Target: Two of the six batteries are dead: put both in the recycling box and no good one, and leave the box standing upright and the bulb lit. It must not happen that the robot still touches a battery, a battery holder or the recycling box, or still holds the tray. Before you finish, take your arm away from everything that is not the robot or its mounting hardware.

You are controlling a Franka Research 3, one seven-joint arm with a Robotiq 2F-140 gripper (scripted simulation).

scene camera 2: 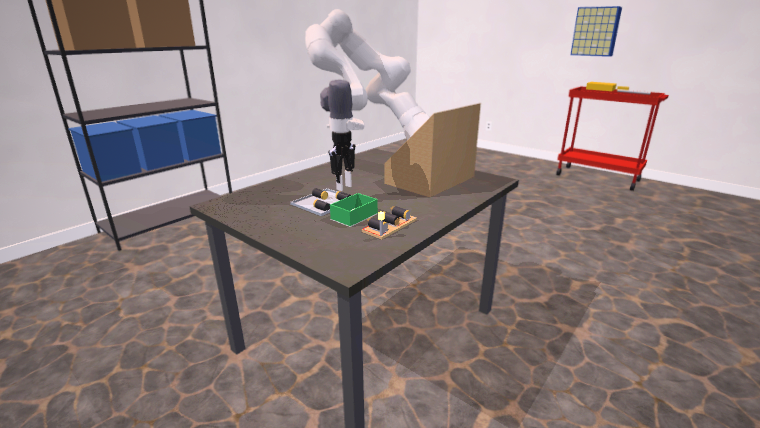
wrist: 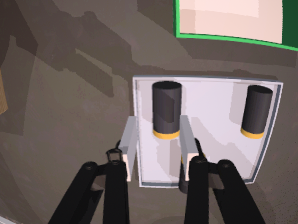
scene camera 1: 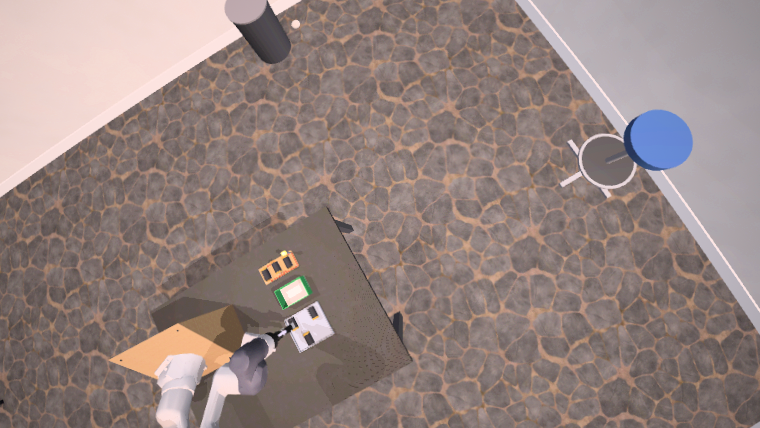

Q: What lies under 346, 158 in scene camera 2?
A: The gripper.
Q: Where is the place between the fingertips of the gripper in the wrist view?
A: At 158, 127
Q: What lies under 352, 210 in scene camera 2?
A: A green recycling box.
